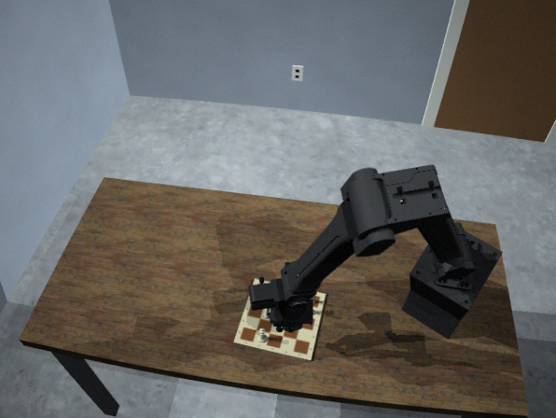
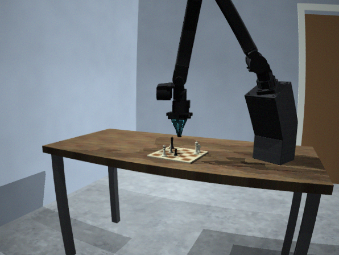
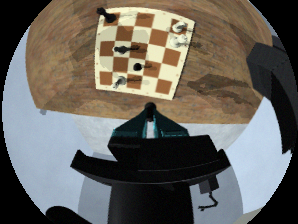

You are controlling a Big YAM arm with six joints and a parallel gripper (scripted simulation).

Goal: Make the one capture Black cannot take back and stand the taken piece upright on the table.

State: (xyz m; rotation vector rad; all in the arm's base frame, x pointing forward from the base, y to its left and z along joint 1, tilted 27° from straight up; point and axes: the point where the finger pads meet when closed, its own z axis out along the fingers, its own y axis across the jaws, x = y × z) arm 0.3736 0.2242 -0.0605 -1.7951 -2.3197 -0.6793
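The chessboard is 5 cm ahead of my hand, 8 cm to the right of it and 12 cm below it. Round my hand: tall black piece 14 cm ahead, 15 cm to the right, 8 cm below; then tall white piece 2 cm behind, 12 cm to the right, 8 cm below.
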